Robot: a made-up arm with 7 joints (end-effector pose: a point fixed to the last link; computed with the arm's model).
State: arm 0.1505 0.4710 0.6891 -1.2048 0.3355 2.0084 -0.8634
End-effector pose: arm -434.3 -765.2 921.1 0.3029 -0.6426 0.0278 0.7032
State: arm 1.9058 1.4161 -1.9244 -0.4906 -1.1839 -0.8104 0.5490
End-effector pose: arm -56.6 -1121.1 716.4 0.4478 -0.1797 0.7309 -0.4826
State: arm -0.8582 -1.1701 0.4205 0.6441 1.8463 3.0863 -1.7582
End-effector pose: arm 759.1 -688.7 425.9 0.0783 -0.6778 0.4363 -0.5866
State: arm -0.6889 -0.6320 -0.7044 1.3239 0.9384 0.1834 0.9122
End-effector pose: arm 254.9 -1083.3 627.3 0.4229 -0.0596 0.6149 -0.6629
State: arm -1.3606 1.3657 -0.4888 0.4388 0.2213 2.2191 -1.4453
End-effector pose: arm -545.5 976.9 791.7 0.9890 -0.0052 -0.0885 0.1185
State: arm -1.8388 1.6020 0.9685 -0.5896 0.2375 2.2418 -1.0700
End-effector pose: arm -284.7 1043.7 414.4 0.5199 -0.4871 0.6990 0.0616
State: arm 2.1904 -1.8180 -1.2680 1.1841 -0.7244 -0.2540 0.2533
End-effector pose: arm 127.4 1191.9 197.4 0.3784 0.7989 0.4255 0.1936
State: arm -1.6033 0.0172 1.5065 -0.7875 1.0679 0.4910 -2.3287
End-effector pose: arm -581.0 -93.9 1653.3 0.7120 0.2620 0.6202 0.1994
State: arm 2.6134 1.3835 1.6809 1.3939 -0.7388 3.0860 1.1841
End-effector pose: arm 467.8 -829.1 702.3 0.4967 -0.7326 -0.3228 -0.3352
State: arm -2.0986 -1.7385 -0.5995 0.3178 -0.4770 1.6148 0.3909
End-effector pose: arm -789.5 -1033.6 303.4 0.0399 -0.8146 0.3756 -0.4401
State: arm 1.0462 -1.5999 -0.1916 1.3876 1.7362 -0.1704 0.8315
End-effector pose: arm 405.6 373.5 -361.2 0.3972 -0.3959 0.8039 0.1980
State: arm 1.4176 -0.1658 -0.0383 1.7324 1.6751 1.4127 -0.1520
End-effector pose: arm 320.2 741.7 605.4 0.9881 -0.1533 0.0008 -0.0136
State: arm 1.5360 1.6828 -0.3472 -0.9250 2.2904 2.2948 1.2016
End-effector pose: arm -126.6 -978.0 48.3 0.3231 -0.5599 0.1397 -0.7500
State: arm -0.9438 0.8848 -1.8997 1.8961 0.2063 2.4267 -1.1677
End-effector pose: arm -817.8 71.6 489.9 0.4603 0.5218 -0.5720 0.4344
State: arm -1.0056 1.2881 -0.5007 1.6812 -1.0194 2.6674 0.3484
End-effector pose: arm -609.1 191.0 1264.7 0.5480 0.4757 0.6206 0.2971
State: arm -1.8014 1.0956 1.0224 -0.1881 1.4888 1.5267 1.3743
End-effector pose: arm 123.4 1029.5 1158.4 0.8863 0.1327 -0.4295 -0.1115
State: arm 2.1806 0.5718 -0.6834 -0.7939 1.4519 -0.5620 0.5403
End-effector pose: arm 287.6 -804.9 1331.4 0.4869 0.4593 -0.7267 0.1549
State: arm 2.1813 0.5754 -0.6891 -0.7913 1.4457 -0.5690 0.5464
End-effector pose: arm 289.2 -805.0 1330.8 0.4941 0.4542 -0.7252 0.1535
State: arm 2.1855 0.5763 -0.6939 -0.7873 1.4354 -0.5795 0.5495
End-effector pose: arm 293.7 -801.5 1333.1 0.5017 0.4484 -0.7237 0.1534
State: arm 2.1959 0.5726 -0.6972 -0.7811 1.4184 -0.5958 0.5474
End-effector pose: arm 302.8 -791.7 1340.2 0.5095 0.4413 -0.7221 0.1554
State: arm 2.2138 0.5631 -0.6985 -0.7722 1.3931 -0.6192 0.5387
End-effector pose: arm 317.1 -773.8 1353.1 0.5175 0.4323 -0.7208 0.1605
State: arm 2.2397 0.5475 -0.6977 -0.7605 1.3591 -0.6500 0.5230
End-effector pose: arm 336.2 -746.7 1371.7 0.5252 0.4213 -0.7198 0.1691
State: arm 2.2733 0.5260 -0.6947 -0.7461 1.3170 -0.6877 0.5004
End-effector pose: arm 358.3 -710.0 1395.3 0.5316 0.4081 -0.7196 0.1818
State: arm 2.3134 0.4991 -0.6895 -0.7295 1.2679 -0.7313 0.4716
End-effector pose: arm 380.8 -664.2 1422.7 0.5359 0.3928 -0.7204 0.1987
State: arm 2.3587 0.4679 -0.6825 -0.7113 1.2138 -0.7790 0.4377
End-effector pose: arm 401.3 -610.6 1452.1 0.5370 0.3758 -0.7226 0.2197
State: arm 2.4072 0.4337 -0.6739 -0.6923 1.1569 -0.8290 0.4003
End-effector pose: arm 417.2 -551.5 1481.8 0.5340 0.3578 -0.7261 0.2440
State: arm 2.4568 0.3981 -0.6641 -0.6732 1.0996 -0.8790 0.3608
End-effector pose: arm 427.1 -490.0 1510.1 0.5267 0.3399 -0.7307 0.2704
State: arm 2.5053 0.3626 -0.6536 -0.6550 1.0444 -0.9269 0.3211
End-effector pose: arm 430.3 -429.5 1535.8 0.5153 0.3230 -0.7360 0.2973
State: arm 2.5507 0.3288 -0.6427 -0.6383 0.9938 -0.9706 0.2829
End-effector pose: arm 427.5 -373.1 1557.9 0.5007 0.3082 -0.7415 0.3233
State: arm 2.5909 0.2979 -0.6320 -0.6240 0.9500 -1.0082 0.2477
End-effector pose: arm 420.1 -323.7 1576.1 0.4840 0.2962 -0.7469 0.3467
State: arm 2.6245 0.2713 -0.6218 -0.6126 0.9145 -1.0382 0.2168
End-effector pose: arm 410.3 -283.0 1590.4 0.4672 0.2878 -0.7516 0.3662
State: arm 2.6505 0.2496 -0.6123 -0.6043 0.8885 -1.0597 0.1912
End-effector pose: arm 400.0 -251.9 1601.2 0.4514 0.2832 -0.7554 0.3812
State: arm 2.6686 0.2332 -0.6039 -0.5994 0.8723 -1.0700 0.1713
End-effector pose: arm 390.9 -230.7 1608.9 0.4385 0.2833 -0.7580 0.3910
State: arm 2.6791 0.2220 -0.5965 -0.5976 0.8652 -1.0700 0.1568
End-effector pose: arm 384.2 -218.5 1614.2 0.4287 0.2879 -0.7593 0.3959
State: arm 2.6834 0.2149 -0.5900 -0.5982 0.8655 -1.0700 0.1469
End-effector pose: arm 379.1 -212.8 1617.1 0.4204 0.2923 -0.7611 0.3983
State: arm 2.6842 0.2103 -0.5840 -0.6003 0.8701 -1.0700 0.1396
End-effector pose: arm 375.3 -210.8 1618.6 0.4129 0.2968 -0.7630 0.3990
